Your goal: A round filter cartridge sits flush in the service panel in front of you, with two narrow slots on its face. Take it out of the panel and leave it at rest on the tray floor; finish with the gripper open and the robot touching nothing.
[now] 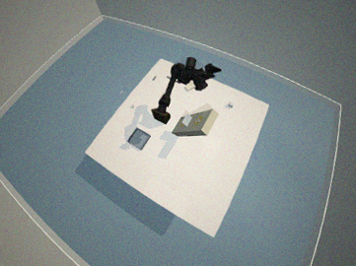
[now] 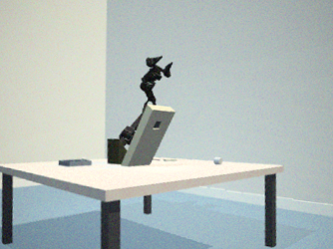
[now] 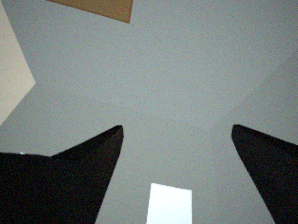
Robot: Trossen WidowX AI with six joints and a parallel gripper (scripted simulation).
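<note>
My gripper tip is now 390 mm above the white round filter cartridge, 110 mm to the left of it and 10 mm short of it. Round my gripper tip: grey square tray: 650 mm below, 430 mm to the right, 390 mm behind; then pale block: 650 mm below, 350 mm behind, 290 mm to the left.
</note>
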